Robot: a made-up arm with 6 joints.
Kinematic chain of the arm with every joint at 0, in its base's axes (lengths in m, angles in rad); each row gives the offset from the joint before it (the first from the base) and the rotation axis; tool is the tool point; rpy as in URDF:
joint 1: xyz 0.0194 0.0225 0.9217 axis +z
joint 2: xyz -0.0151 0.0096 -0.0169 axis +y
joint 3: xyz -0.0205 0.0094 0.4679 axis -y
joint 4: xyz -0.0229 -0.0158 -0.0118 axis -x
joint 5: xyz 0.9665 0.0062 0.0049 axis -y
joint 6: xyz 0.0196 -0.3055 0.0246 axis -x
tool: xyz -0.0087 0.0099 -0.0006 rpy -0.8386 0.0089 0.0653
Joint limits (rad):
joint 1: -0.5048..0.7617
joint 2: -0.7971..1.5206
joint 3: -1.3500..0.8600
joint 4: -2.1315..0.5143
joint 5: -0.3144..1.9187
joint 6: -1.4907..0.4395
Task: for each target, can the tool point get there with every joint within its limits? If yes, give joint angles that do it. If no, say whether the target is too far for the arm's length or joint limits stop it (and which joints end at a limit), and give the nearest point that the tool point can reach.
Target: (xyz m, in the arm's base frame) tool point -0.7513 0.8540 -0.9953
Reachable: no: too far | nearest point 0.0955 0.2784 -0.0321 | short by 1.406 m
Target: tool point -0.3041 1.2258 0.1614
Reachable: no: joint limits stop it (at a limit: joint 1, joint 2, joint 4, joint 5, joint 6) | nearest point -0.2667 0.3410 0.4370 | short by 0.927 m
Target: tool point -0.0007 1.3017 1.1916
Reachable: no: joint limits stop it (at a limit: joint 1, joint 4, joint 5, joint 6) | nearest point 0.5382 0.7366 1.1916 | short by 0.781 m
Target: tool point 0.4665 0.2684 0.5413
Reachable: yes | joints 0.3962 0.1000 -0.6167 -1.8426 1.1216 -0.8141
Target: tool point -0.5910 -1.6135 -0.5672
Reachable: no: too far | nearest point 0.1635 -0.3961 -0.0081 | short by 1.538 m
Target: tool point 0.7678 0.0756 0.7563
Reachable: yes | joints 0.3469 0.0161 -0.4479 -0.8786 0.3321 0.1588
